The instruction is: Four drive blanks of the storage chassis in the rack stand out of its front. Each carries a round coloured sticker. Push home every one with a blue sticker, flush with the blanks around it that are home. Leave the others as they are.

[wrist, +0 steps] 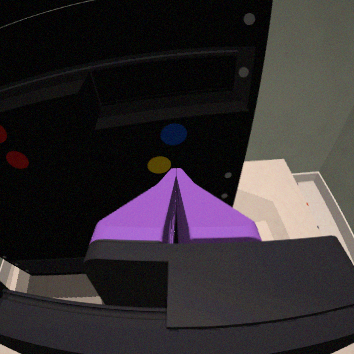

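Observation:
The black front of the storage chassis in the rack (65, 210) fills the left and middle of the wrist view. A blue sticker (173, 134) shows right of the middle, and a yellow sticker (159, 165) is just below it. Two red stickers (17, 160) (2, 134) show at the left, one cut by the view's edge. The blanks are so dark that their edges, and how far each stands out, cannot be told. My gripper (175, 176) is shut and empty; its purple tips show just right of the yellow sticker and below the blue one.
Pale round dots (243, 72) run down the rack's right edge. Above the stickers is a dark recess with a ledge (170, 114). A beige block (265, 175) and a pale tray (311, 175) stand at the lower right. A grey-green wall (305, 75) is behind.

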